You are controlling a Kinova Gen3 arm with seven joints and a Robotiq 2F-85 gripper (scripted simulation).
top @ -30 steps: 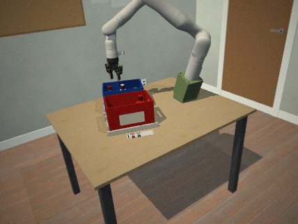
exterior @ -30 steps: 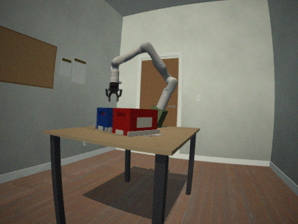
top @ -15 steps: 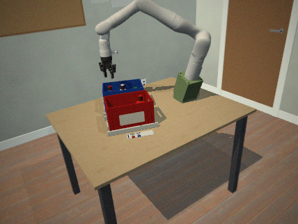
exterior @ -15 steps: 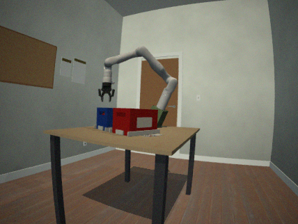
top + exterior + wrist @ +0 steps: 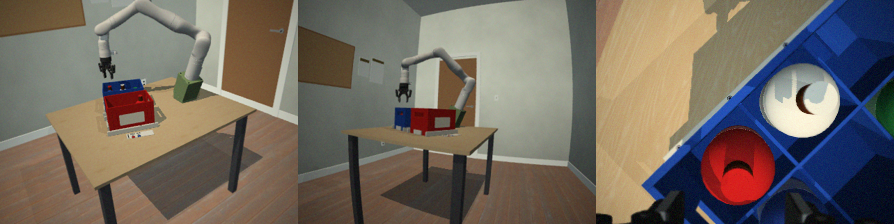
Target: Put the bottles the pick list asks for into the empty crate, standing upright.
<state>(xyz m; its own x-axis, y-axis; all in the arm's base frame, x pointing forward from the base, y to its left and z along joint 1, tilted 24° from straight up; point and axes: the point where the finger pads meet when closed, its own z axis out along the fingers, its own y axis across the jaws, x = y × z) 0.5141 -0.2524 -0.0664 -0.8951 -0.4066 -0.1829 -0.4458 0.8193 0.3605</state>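
The blue-label bottle is 30 mm ahead of my hand, 80 mm to the left of it and 150 mm below it. Also, from my hand: blue crate 70 mm behind, 70 mm to the left, 150 mm below; then green-label bottle 140 mm behind, 140 mm to the left, 150 mm below; then white-label bottle 90 mm behind, 30 mm to the left, 150 mm below.
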